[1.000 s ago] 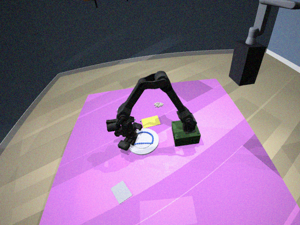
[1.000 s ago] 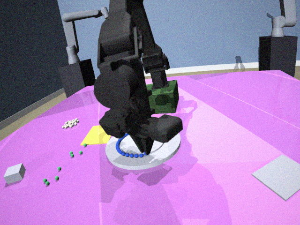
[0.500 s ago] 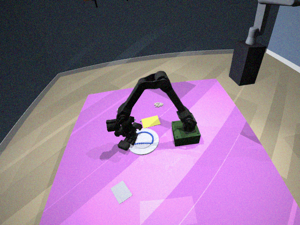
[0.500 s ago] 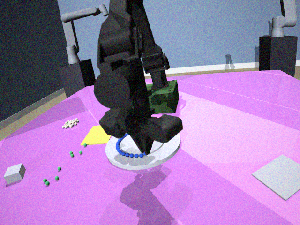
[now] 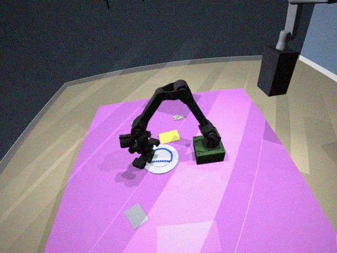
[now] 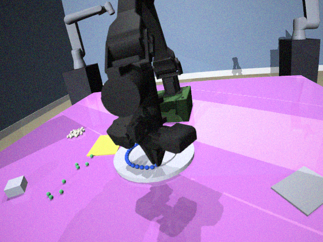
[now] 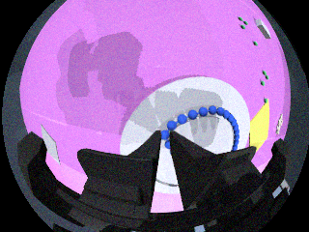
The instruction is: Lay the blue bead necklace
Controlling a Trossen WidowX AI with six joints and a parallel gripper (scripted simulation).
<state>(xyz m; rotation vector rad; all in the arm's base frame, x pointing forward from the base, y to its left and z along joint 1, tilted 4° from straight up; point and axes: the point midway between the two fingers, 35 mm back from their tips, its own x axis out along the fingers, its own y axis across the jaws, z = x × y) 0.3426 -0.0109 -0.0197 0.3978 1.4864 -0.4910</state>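
Now: the round white bead board 6 cm behind my gripper tip, 2 cm to the right of it and 1 cm below it. The rest, counted from my gripper tip: yellow sheet (18 cm to the right, 13 cm behind, 1 cm below); then grey tile (28 cm to the left, 8 cm ahead, 1 cm below); then cube (35 cm to the right, 9 cm ahead).
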